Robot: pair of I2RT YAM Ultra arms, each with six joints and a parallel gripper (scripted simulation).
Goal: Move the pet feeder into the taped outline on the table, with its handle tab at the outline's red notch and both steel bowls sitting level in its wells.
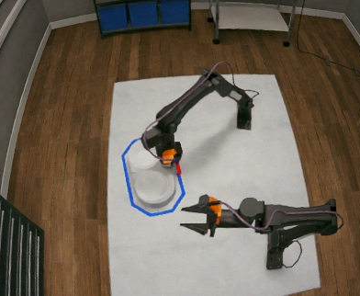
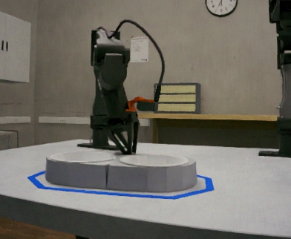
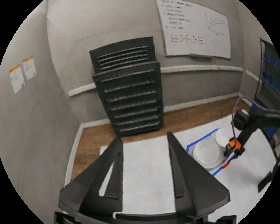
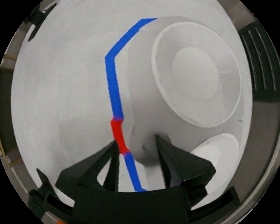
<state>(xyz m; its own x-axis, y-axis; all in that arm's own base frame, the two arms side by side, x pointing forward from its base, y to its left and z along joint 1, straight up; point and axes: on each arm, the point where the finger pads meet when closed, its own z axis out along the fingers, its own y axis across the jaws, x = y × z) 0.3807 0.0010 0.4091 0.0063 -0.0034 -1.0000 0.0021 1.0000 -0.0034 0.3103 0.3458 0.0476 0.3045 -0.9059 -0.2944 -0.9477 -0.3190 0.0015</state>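
Right now the grey pet feeder is 8 cm ahead of my right hand, 1 cm to the left of it and 2 cm below it. The rest, counted from my right hand: blue tape outline (8 cm ahead, 1 cm to the left, 5 cm below); then steel bowl (9 cm ahead, 8 cm to the left, 2 cm below).
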